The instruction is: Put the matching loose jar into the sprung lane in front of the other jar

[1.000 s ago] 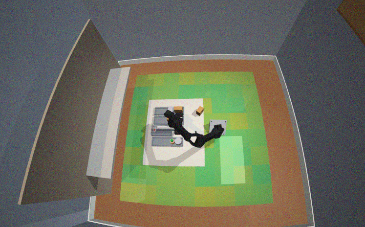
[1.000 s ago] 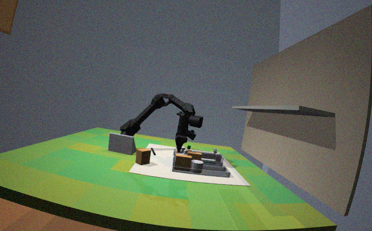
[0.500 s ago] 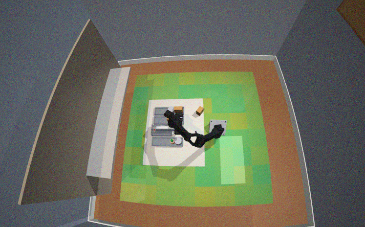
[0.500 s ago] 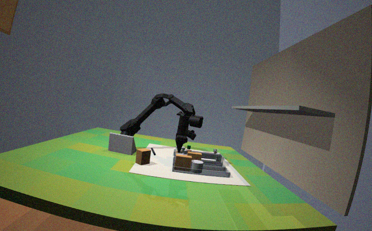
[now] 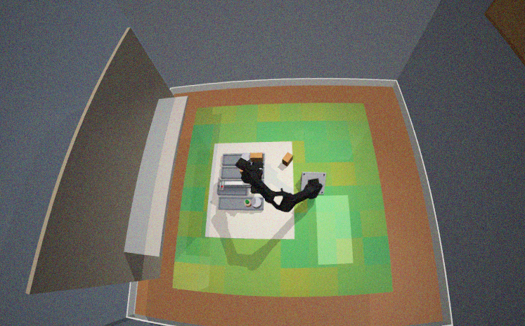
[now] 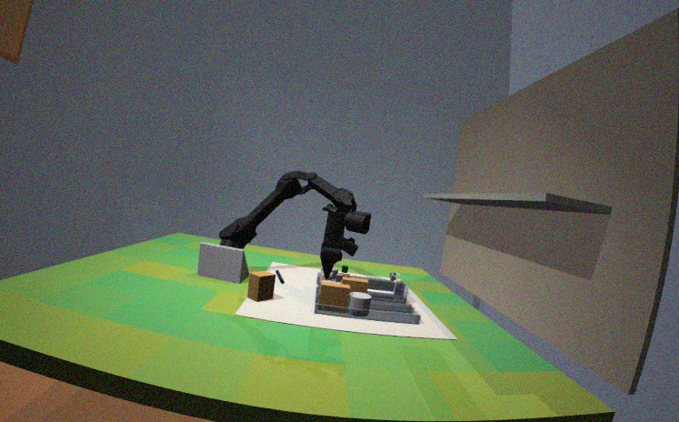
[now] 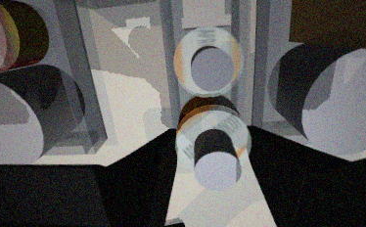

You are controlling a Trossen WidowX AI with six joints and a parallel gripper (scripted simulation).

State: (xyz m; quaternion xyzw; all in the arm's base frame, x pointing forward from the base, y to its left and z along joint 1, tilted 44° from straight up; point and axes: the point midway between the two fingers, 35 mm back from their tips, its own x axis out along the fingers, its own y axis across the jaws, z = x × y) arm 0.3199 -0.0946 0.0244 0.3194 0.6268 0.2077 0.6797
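Now: gripper tip 60 mm short of the white mat, 10 mm to the right of it and 50 mm above it. Also, from my gripper tip: black rod 140 mm behind, 110 mm to the left, 40 mm below; then shelf 510 mm ahead, 30 mm to the right, 320 mm above; then brown box 190 mm behind, 130 mm to the right, 20 mm below.
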